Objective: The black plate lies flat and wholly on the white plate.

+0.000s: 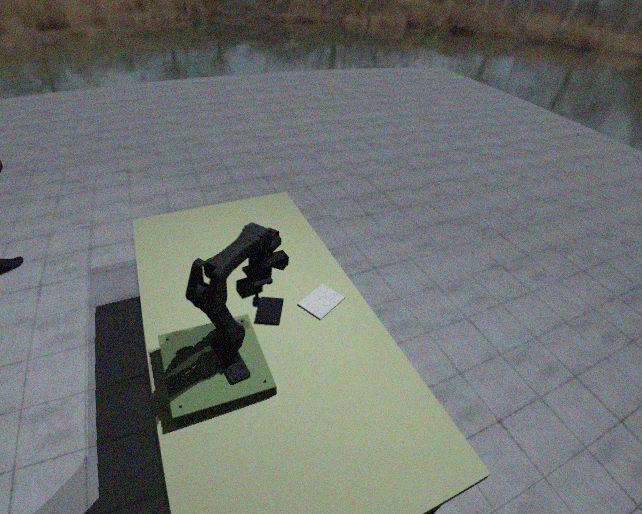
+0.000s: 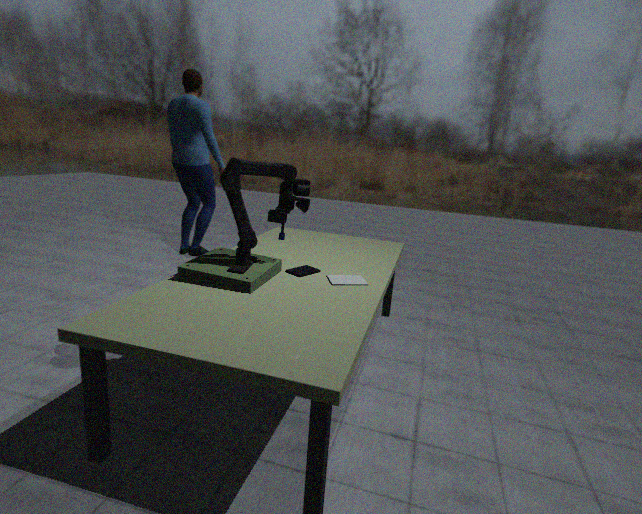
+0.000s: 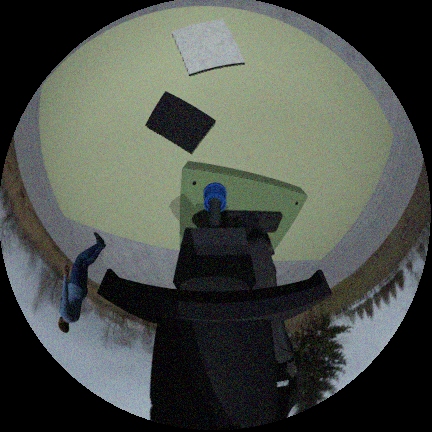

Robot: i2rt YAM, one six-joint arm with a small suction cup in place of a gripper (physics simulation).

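Pixels of known places: hand at its tool point: (image 1: 256,304) (image 2: 281,239) (image 3: 214,192); arm's base at its link origin: (image 1: 229,358) (image 2: 242,265) (image 3: 245,220).
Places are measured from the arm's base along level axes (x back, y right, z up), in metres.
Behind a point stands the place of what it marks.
Observation:
The black plate (image 1: 269,311) {x -0.238, y -0.166, z -0.047 m} (image 2: 303,270) {x -0.247, y -0.165, z -0.047 m} (image 3: 181,122) {x -0.238, y -0.165, z -0.047 m} lies flat on the table, between the arm's base and the white plate. The white plate (image 1: 321,301) {x -0.455, y -0.112, z -0.052 m} (image 2: 347,280) {x -0.462, y -0.102, z -0.052 m} (image 3: 208,47) {x -0.439, y -0.110, z -0.052 m} lies flat on the table, apart from the black plate and nearer the table's long edge. My gripper, a small blue suction cup (image 1: 256,302) (image 2: 281,236) (image 3: 215,196), is open and holds nothing. It hangs in the air above the table, near the base and to one side of the black plate, touching neither plate.
The arm stands on a green base block (image 1: 257,369) {x -0.064, y 0.085, z -0.005 m} (image 2: 265,274) {x -0.112, y 0.029, z -0.020 m} (image 3: 235,182) {x -0.109, y -0.041, z -0.003 m} on the pale green table (image 1: 342,428) {x -0.209, y 0.388, z -0.058 m} (image 2: 225,331) {x -0.111, y 0.514, z -0.058 m} (image 3: 310,120) {x -0.290, y 0.151, z -0.058 m}. A person (image 2: 192,133) (image 3: 75,292) in a blue top stands on the paved floor behind the base side of the table.

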